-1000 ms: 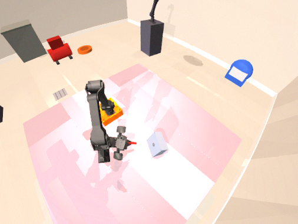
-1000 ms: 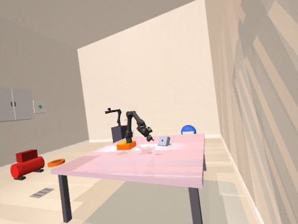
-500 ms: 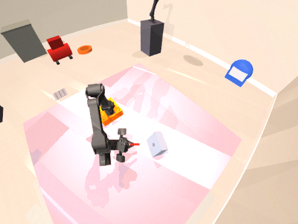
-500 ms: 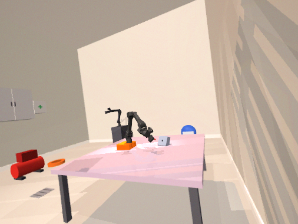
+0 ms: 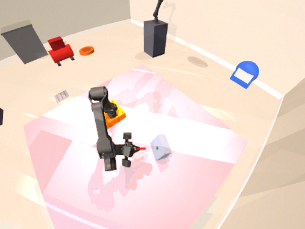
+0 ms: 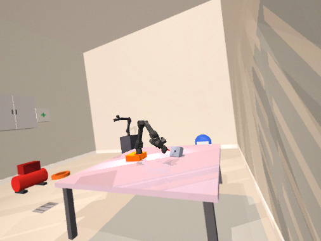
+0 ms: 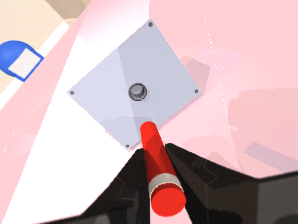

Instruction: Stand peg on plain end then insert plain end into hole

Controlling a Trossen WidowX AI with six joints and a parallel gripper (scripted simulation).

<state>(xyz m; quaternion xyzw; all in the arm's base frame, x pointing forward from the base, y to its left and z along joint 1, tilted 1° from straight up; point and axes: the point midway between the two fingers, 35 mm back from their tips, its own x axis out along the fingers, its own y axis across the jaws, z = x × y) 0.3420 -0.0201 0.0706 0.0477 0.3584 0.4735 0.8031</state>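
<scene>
My gripper tip is now 120 mm to the right of the sloped panel, 60 mm above it and 50 mm short of it. Round my gripper tip: peg 10 mm to the right, 10 mm above.
</scene>
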